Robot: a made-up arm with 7 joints.
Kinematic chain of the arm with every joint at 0, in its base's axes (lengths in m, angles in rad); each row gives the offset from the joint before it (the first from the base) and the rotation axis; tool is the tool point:
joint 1: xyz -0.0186 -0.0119 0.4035 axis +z
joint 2: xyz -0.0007 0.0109 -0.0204 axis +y
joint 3: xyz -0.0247 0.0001 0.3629 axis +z
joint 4: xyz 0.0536 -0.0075 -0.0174 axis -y
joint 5: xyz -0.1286 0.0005 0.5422 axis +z
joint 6: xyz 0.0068 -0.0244 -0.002 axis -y
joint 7: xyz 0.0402 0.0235 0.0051 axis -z
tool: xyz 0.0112 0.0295 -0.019
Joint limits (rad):
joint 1: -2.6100..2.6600
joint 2: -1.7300..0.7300
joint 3: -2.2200..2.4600
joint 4: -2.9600..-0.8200
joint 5: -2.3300..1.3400
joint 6: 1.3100..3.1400
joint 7: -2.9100..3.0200
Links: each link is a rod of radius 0.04 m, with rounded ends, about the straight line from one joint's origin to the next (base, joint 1, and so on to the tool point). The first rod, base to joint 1, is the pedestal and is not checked.
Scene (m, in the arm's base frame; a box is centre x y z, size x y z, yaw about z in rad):
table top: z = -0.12
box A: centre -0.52 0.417 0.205 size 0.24 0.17 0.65 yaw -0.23
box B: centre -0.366 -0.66 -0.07 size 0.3 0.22 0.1 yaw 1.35
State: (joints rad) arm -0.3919 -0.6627 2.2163 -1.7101 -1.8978 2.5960 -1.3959
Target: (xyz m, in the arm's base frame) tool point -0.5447 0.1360 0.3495
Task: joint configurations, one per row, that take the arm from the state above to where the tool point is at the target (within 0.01 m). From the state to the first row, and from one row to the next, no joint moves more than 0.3 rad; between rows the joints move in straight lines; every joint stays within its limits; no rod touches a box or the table.
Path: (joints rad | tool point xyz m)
1: -0.4026 -0.4209 2.2975 -1.6716 -2.0413 2.5759 -1.5235 | -0.3394 0.6529 0.5829
2: -0.4134 -0.1791 2.3788 -1.6331 -2.1849 2.5558 -1.6510 | -0.3239 0.6132 0.7305
3: -0.4241 0.0627 2.4600 -1.5947 -2.3284 2.5357 -1.7786 | -0.2716 0.5512 0.8759
4: -0.1721 0.0883 2.4600 -1.7032 -2.3289 2.5506 -1.7224 | -0.4024 0.4767 0.8254
5: 0.0799 0.1139 2.4600 -1.8118 -2.3295 2.5656 -1.6662 | -0.5094 0.3679 0.7740
6: 0.3320 0.1395 2.4600 -1.9203 -2.3300 2.5806 -1.6100 | -0.5827 0.2329 0.7221
7: 0.3753 0.0084 2.4600 -2.1514 -2.0975 2.6158 -1.4838 | -0.5986 0.1818 0.5261
8: 0.4186 -0.1227 2.4600 -2.3825 -1.8649 2.6511 -1.3576 | -0.5447 0.1360 0.3495

